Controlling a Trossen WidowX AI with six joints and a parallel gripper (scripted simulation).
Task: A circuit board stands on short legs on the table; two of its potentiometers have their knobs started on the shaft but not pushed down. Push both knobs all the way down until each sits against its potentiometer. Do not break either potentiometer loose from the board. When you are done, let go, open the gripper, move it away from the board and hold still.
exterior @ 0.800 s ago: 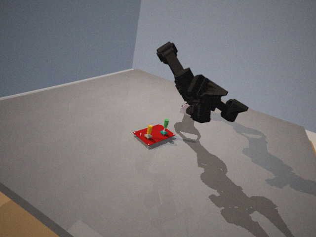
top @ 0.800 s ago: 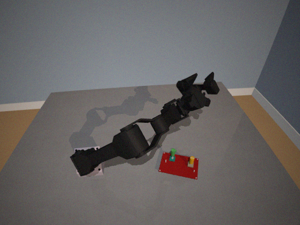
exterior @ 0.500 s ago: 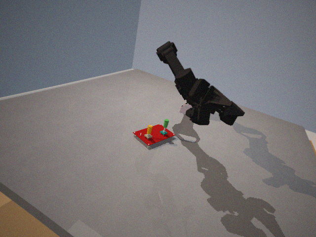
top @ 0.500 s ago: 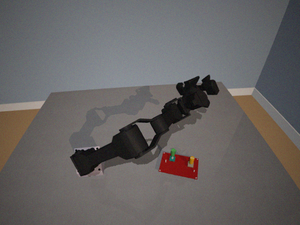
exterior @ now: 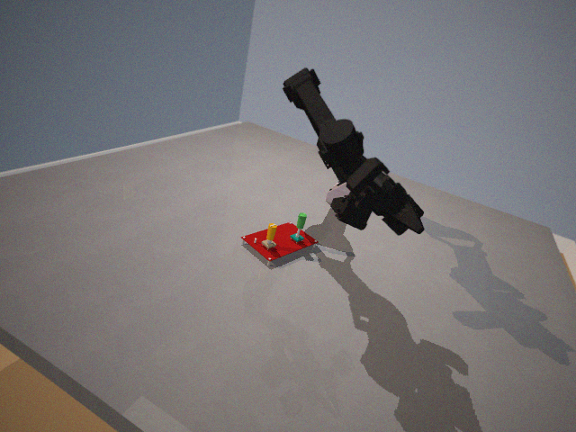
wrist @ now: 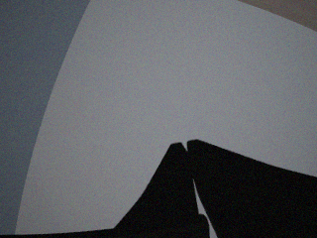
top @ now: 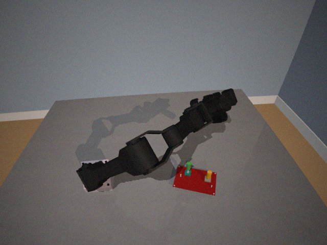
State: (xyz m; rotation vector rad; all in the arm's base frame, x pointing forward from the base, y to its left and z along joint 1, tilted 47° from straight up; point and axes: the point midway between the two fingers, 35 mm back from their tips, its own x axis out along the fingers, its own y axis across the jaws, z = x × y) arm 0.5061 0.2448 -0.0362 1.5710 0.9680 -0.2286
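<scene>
Right now my gripper tip is 230 mm to the left of the green knob, 170 mm past it and 160 mm above it. The rest, counted from my gripper tip: teal potentiometer 230 mm to the right, 180 mm below, 170 mm behind; then grey potentiometer 270 mm to the right, 180 mm below, 100 mm behind.
</scene>
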